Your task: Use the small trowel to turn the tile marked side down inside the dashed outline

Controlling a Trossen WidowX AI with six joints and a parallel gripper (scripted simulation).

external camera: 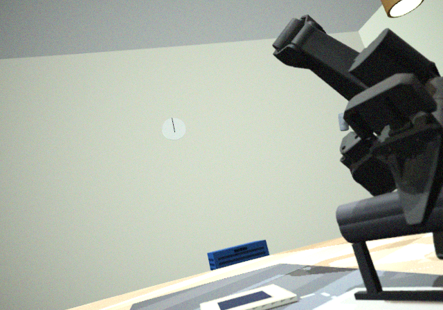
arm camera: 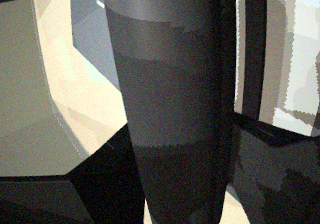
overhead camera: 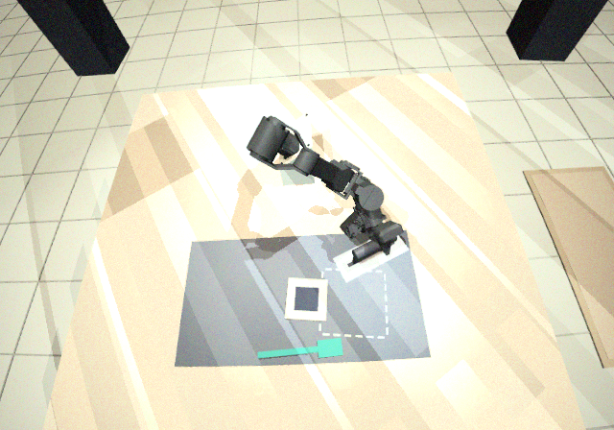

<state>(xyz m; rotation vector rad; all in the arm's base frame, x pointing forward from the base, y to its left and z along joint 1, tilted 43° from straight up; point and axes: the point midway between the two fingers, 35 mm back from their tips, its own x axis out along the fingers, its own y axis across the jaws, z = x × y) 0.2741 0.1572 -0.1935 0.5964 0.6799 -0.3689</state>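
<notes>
The tile is 120 mm ahead of my gripper tip, 200 mm to the right of it and 40 mm below it. Round my gripper tip: grey mat 110 mm ahead, 230 mm to the right, 70 mm below; arrow 240 mm ahead, 190 mm to the right, 40 mm below; trowel 20 mm behind, 10 mm to the right, 10 mm below.
</notes>
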